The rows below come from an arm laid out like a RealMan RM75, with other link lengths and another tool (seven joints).
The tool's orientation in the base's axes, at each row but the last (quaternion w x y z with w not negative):
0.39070 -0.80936 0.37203 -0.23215
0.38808 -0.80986 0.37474 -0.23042
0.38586 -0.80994 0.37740 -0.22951
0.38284 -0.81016 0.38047 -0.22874
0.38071 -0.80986 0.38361 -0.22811
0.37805 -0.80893 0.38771 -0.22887
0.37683 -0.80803 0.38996 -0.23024
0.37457 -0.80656 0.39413 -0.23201
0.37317 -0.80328 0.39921 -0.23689
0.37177 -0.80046 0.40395 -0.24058
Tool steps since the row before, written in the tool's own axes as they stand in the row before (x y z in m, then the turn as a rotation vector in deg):
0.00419 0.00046 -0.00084 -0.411 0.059 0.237
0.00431 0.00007 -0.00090 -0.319 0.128 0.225
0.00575 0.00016 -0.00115 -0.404 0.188 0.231
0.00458 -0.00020 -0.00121 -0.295 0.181 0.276
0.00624 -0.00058 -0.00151 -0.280 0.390 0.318
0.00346 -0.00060 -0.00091 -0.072 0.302 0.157
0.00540 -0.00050 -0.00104 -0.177 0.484 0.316
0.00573 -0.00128 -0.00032 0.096 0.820 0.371
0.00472 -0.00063 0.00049 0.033 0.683 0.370
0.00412 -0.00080 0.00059 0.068 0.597 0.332
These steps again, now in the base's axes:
0.00183 -0.00386 0.00048 -0.120 0.406 -0.222
0.00201 -0.00383 0.00083 -0.101 0.300 -0.262
0.00267 -0.00512 0.00102 -0.175 0.344 -0.320
0.00206 -0.00408 0.00125 -0.076 0.281 -0.333
0.00301 -0.00539 0.00186 -0.133 0.201 -0.523
0.00173 -0.00292 0.00129 -0.076 0.001 -0.340
0.00272 -0.00458 0.00145 -0.115 0.079 -0.588
0.00371 -0.00425 0.00166 -0.075 -0.257 -0.865
0.00331 -0.00341 0.00059 -0.047 -0.150 -0.761
0.00308 -0.00285 0.00062 -0.014 -0.160 -0.667

